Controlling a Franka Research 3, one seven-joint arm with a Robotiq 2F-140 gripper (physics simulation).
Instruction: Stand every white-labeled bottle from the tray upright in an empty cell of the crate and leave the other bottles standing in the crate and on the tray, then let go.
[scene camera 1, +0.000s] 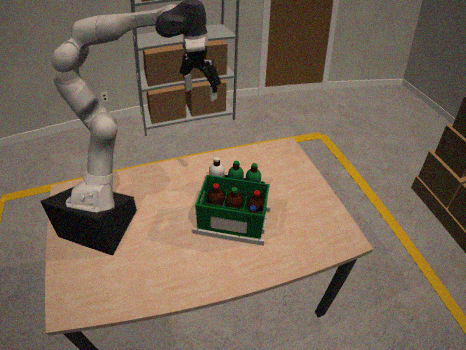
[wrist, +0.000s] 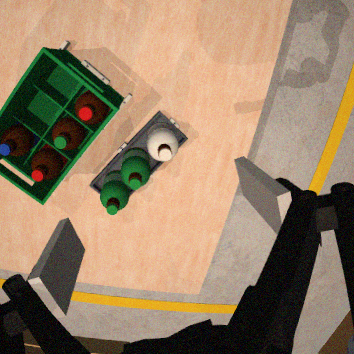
My gripper shows in scene camera 1 and in the wrist view. One and the same spot on my gripper: (wrist: 270, 309) is (scene camera 1: 188, 65).
